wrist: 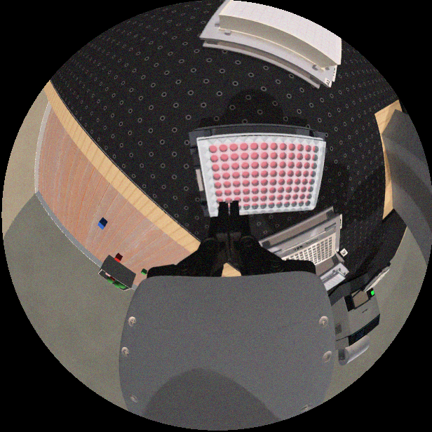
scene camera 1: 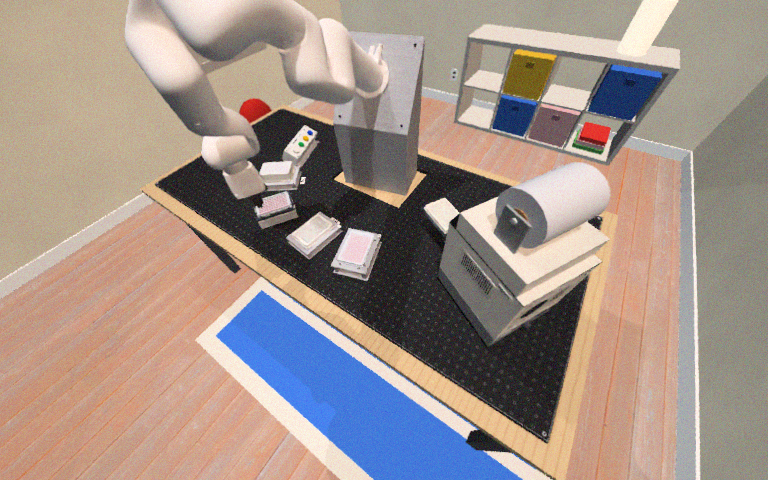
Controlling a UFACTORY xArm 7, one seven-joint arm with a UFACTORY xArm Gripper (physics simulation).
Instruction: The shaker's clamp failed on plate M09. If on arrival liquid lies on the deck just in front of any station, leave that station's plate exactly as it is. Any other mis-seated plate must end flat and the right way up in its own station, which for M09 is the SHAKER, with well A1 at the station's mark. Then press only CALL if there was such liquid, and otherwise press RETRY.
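Frame: origin at the arm's base, x ahead, y right, z down, level; centimetres.
Where they show: gripper, fingertip midpoint: [scene camera 1: 260,205]; arm's base at its link origin: [scene camera 1: 371,77].
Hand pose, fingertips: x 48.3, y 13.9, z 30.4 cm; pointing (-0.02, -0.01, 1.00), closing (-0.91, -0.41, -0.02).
Each offset is from my fingertips to the top centre of the thing. "*": to the spot under its first point.
A plate with pink wells {dy +0.4, dx -4.5, dz +2.2 cm} [scene camera 1: 275,202] [wrist: 265,175] lies wells up on a dark-framed station [wrist: 197,172] [scene camera 1: 278,218]. The frame shows along the plate's far and left sides in the wrist view; I cannot tell whether the plate is fully flat. My gripper [wrist: 230,214] is shut and empty, its tips at the plate's near edge; in scene camera 1 its tips are hard to make out. A button box {* dy +21.4, dx -32.1, dz +1.9 cm} [scene camera 1: 296,148] has blue {* dy +27.1, dx -44.7, dz +2.6 cm} [scene camera 1: 310,133], yellow {* dy +25.3, dx -40.2, dz +2.4 cm} [scene camera 1: 305,138] and green {* dy +22.8, dx -35.9, dz +2.4 cm} [scene camera 1: 301,144] buttons; their labels are unreadable. I can make out no liquid on the deck.
A white-topped plate {dy +16.6, dx -17.4, dz +1.6 cm} [scene camera 1: 276,169] [wrist: 280,25] sits on a station beyond the pink one. A pale plate {dy -20.0, dx -6.8, dz +4.6 cm} [scene camera 1: 314,230] [wrist: 317,250] and another pink plate {dy -38.7, dx -10.5, dz +2.8 cm} [scene camera 1: 358,247] sit on the other side. A tall grey column [scene camera 1: 376,152] and a boxy machine {* dy -75.1, dx -16.4, dz -6.8 cm} [scene camera 1: 470,283] stand on the deck.
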